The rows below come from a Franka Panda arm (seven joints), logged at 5 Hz.
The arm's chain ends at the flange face. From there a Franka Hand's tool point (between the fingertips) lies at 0.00 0.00 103.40 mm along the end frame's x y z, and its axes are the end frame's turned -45 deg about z.
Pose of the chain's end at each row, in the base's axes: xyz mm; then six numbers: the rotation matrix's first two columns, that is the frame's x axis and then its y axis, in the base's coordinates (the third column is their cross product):
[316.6, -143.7, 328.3, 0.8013, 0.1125, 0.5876, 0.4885, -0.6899, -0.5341]
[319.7, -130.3, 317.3, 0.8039, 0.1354, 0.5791, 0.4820, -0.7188, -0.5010]
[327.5, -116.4, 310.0, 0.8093, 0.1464, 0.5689, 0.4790, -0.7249, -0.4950]
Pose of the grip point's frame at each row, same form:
[352.3, -69.8, 265.5, 0.2212, 0.5674, 0.7932, 0.9120, -0.4083, 0.0378]
[355.7, -59.8, 250.8, 0.2276, 0.6040, 0.7637, 0.9093, -0.4125, 0.0552]
[362.6, -46.8, 242.1, 0.2336, 0.6161, 0.7523, 0.9110, -0.4091, 0.0523]

